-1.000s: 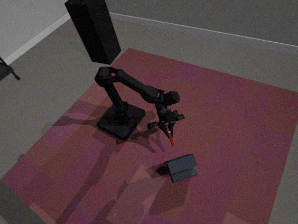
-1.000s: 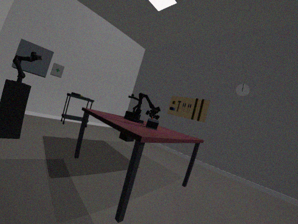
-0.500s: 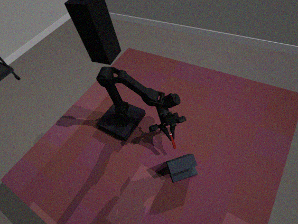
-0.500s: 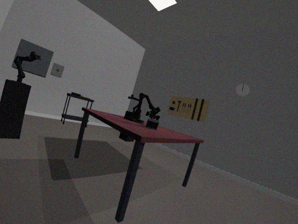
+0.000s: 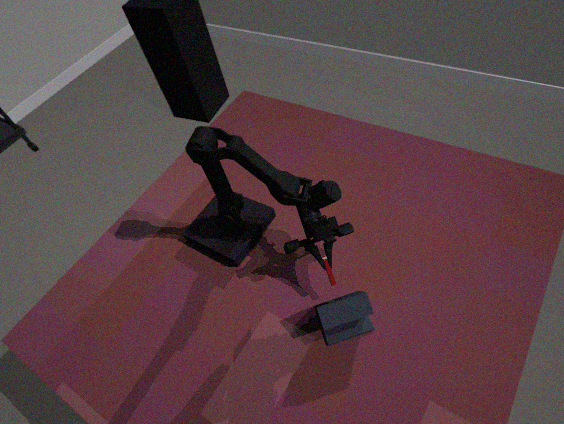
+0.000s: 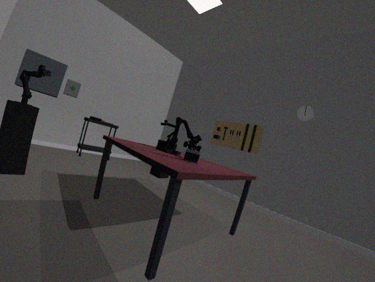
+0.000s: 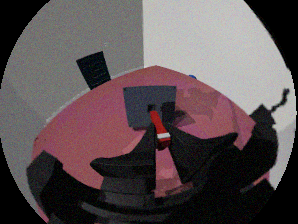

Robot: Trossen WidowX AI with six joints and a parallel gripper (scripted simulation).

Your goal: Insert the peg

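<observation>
The sloped grey panel is 70 mm to the right of my gripper tip, 60 mm ahead of it and 50 mm below it. The rest, counted from my gripper tip: red peg 10 mm to the left, 10 mm behind, 10 mm above.
</observation>
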